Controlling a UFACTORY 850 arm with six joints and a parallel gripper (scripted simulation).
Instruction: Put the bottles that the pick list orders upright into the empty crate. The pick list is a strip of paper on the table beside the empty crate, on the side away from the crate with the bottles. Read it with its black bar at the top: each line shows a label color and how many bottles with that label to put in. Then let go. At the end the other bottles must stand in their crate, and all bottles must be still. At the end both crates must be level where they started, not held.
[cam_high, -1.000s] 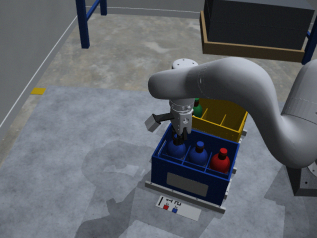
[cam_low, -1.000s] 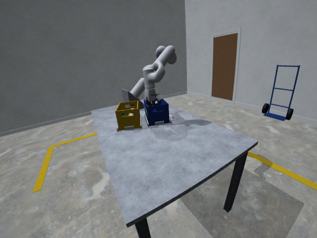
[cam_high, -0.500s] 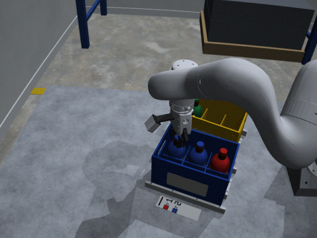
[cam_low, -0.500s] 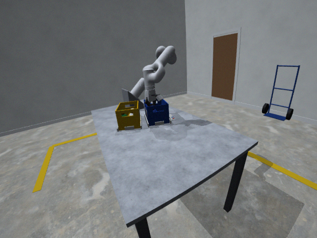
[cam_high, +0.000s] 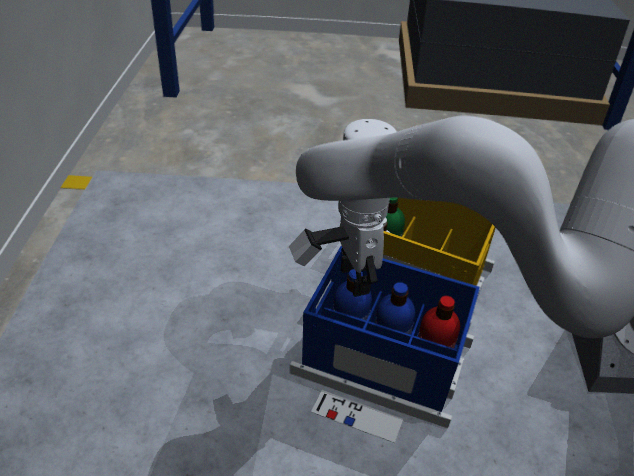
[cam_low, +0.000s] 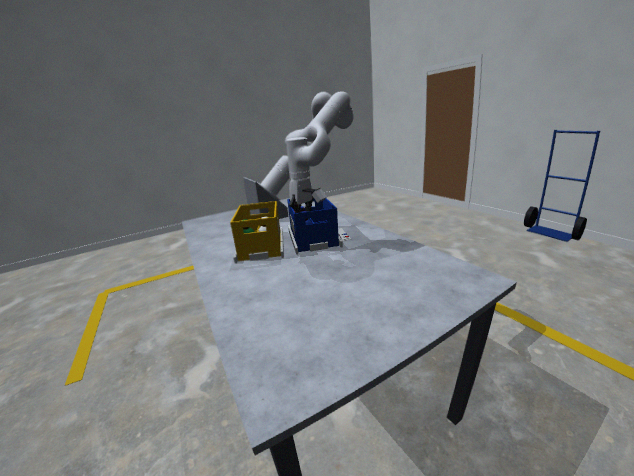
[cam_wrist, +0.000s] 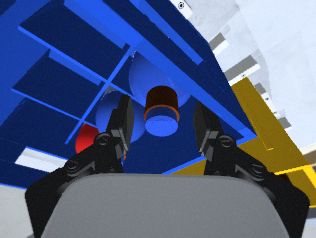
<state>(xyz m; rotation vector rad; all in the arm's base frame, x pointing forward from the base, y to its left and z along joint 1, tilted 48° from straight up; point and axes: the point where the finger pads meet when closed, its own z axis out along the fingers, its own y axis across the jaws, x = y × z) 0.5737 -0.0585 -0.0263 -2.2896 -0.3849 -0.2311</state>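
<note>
Now: hand 7 cm past the blue crate, 7 cm to the right of it and 7 cm above it. From my hand the other things lie so: white-capped bottle 5 cm behind, 16 cm to the right, 7 cm below; then yellow crate 15 cm behind, 16 cm to the right, 7 cm below; then red-label bottle 16 cm behind, 6 cm to the left, 7 cm below.
</note>
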